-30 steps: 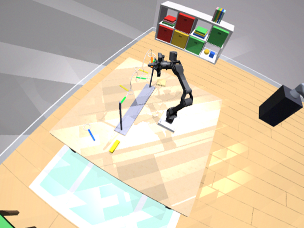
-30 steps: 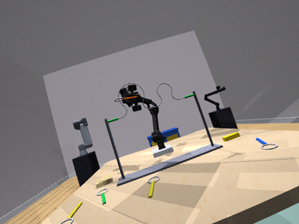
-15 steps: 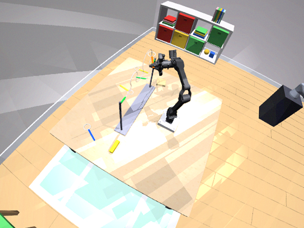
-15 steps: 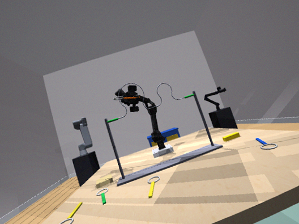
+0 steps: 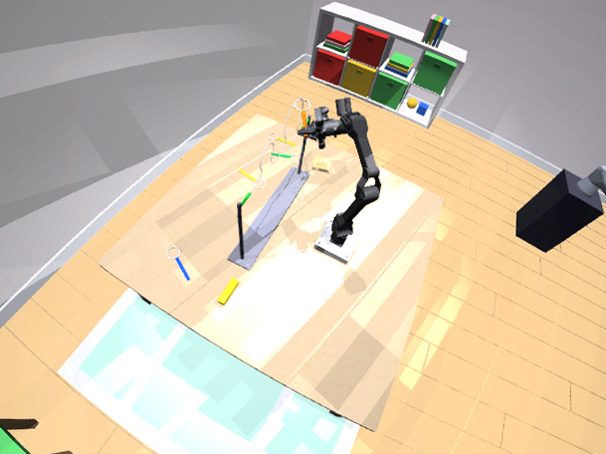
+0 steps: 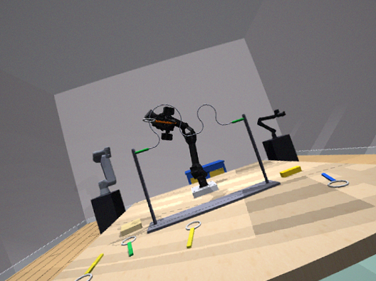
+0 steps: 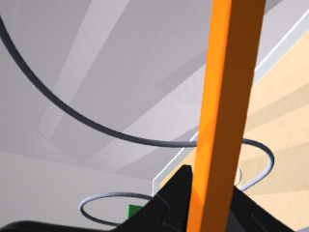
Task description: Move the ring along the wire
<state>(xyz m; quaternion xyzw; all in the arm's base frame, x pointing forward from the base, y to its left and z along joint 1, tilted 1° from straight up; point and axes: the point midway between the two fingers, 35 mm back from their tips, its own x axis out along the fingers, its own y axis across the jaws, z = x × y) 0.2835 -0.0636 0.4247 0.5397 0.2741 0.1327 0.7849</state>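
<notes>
The orange-handled ring lies 20 mm ahead of my gripper tip, 80 mm to the right of it and 30 mm above it. From my gripper tip the other things lie so: blue-handled ring: 230 mm ahead, 520 mm to the left, 450 mm below; then yellow block: 30 mm behind, 510 mm to the left, 440 mm below; then tan block: 10 mm behind, 380 mm to the right, 440 mm below.
</notes>
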